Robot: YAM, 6 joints.
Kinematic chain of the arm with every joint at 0, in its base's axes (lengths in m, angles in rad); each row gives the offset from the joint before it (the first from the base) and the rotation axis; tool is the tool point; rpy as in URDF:
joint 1: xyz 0 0 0.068 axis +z
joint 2: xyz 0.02 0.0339 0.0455 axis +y
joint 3: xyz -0.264 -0.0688 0 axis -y
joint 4: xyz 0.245 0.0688 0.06 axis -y
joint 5: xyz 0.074 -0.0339 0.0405 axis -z
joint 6: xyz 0.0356 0 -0.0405 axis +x
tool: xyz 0 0 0 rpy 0 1.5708 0
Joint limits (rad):
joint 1: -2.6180..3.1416
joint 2: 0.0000..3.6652
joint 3: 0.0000..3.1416
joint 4: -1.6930..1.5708
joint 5: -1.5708..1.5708
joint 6: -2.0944..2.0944
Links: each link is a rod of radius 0.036 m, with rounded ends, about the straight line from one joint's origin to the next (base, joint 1, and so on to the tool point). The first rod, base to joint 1, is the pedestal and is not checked.
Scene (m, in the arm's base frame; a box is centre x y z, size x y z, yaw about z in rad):
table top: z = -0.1
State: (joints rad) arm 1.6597 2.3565 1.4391 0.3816 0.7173 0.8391
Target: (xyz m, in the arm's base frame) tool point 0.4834 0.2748 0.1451
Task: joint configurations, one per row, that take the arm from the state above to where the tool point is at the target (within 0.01 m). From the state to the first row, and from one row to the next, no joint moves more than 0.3 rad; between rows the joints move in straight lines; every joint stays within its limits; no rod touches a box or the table.
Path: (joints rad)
1: 1.3844 2.3880 1.5306 0.3974 0.7148 0.8391
2: 1.1091 2.4195 1.6221 0.4132 0.7123 0.8391
3: 0.8338 2.4510 1.7137 0.4290 0.7097 0.8391
4: 0.5585 2.4825 1.8052 0.4448 0.7072 0.8391

